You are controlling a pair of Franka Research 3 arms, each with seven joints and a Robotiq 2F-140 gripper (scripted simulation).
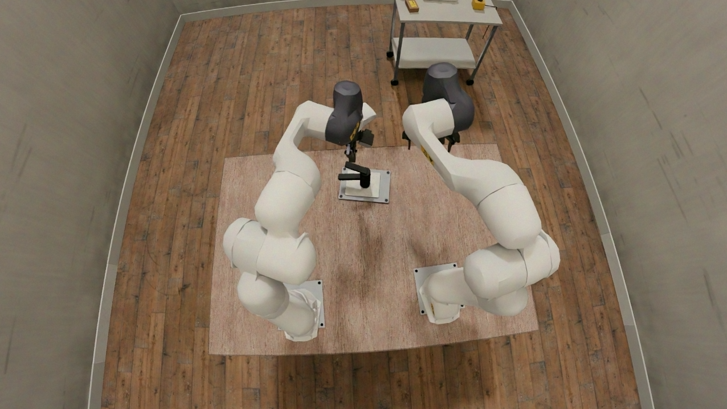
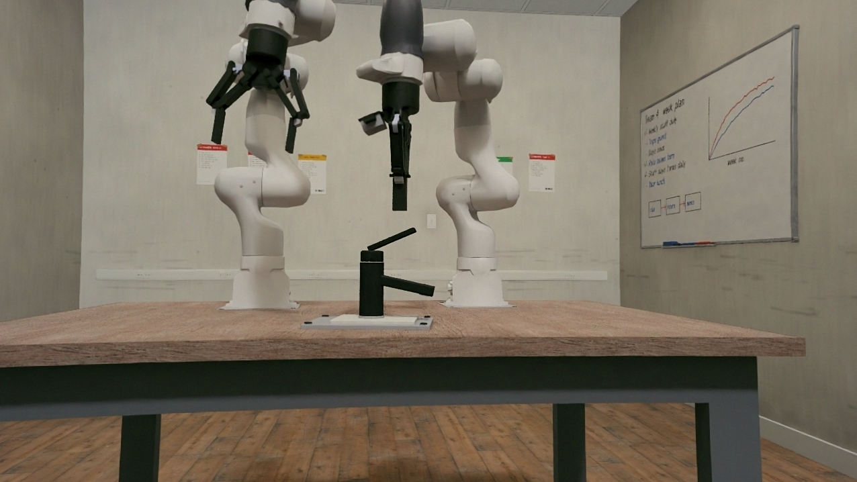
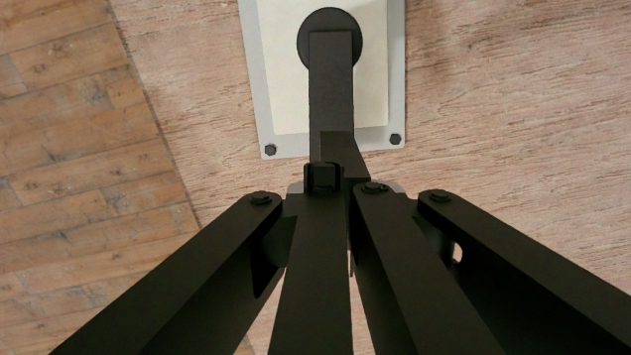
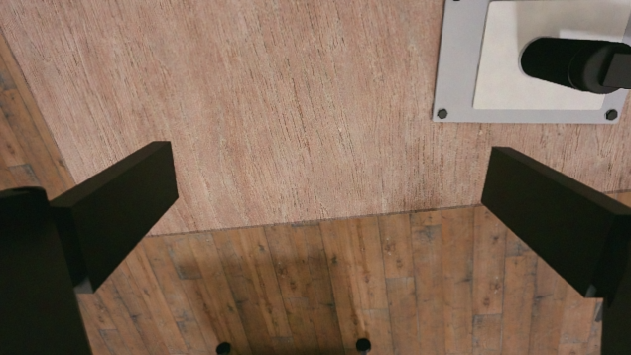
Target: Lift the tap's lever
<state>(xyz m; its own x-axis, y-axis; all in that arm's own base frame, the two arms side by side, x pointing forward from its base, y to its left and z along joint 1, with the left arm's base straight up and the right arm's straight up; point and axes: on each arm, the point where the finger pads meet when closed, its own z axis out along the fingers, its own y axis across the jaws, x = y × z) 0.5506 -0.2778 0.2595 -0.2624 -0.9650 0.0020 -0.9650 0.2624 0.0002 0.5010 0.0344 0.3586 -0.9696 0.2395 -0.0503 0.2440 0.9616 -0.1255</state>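
Right now my left hand is 90 mm above the flat lever and 10 mm to the left of it. Also, from my left hand: black tap 140 mm below, 30 mm to the right, 10 mm behind; grey base plate 250 mm below, 50 mm to the right, 20 mm behind.
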